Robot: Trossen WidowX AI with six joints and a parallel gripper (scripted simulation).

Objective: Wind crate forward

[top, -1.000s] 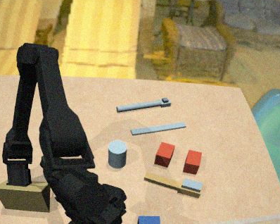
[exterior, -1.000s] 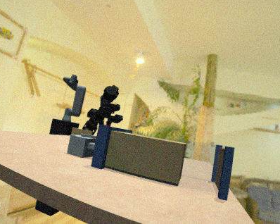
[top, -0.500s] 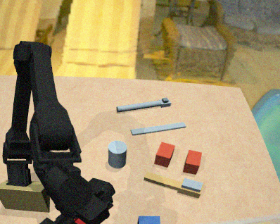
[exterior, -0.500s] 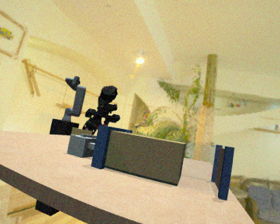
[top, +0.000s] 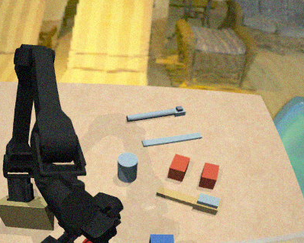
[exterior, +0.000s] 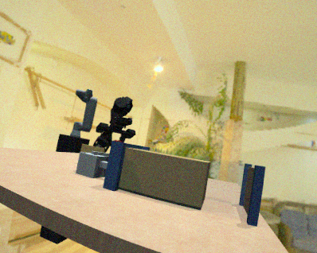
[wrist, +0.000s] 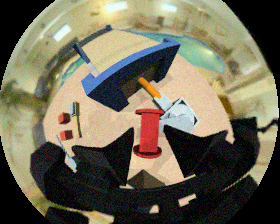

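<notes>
Right now the red spool-shaped piece is 1 cm to the left of my gripper tip. From my gripper tip the other things lie so: winch handle 3 cm to the right, 3 cm below, 2 cm behind; then grey winch 10 cm below, 9 cm to the right, 7 cm behind; then blue frame 10 cm ahead, 9 cm to the right, 3 cm below.
</notes>
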